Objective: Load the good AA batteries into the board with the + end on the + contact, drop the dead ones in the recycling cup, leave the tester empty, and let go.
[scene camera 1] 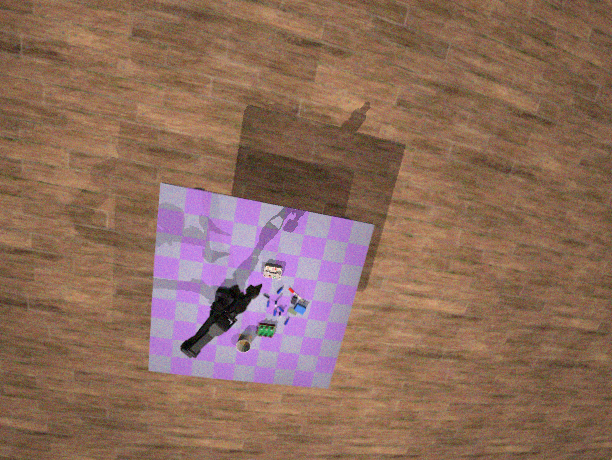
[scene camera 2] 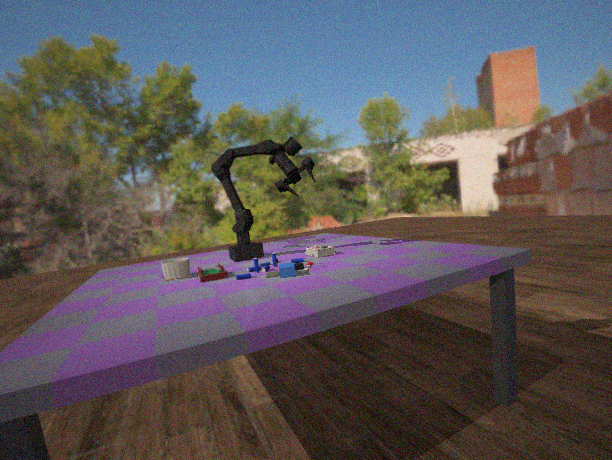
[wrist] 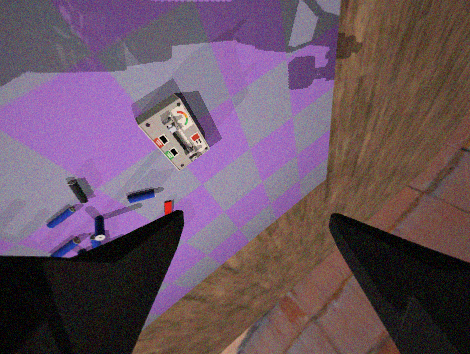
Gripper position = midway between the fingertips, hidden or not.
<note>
My gripper (scene camera 2: pixel 306 189) is open, holding nothing. I also see a tester (wrist: pixel 169 125).
My gripper shows as well in the wrist view (wrist: pixel 256 218).
</note>
